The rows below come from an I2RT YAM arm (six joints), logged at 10 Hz.
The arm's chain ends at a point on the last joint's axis. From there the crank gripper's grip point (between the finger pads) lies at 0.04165 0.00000 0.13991 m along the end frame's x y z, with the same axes.
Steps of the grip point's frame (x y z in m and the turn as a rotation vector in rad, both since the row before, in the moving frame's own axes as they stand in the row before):
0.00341 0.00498 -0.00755 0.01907 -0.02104 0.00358
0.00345 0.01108 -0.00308 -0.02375 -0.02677 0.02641
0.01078 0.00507 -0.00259 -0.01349 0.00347 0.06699
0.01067 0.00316 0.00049 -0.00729 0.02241 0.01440
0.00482 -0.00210 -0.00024 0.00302 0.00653 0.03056
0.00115 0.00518 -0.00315 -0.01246 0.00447 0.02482
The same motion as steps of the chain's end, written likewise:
0.00636 0.00751 -0.00837 0.01907 -0.02104 0.00358
0.00727 0.00669 -0.00409 -0.02375 -0.02677 0.02641
0.01045 0.00038 -0.00241 -0.01349 0.00347 0.06699
0.00756 0.00152 0.00146 -0.00729 0.02241 0.01440
0.00392 -0.00296 0.00003 0.00302 0.00653 0.03056
0.00056 0.00240 -0.00295 -0.01246 0.00447 0.02482

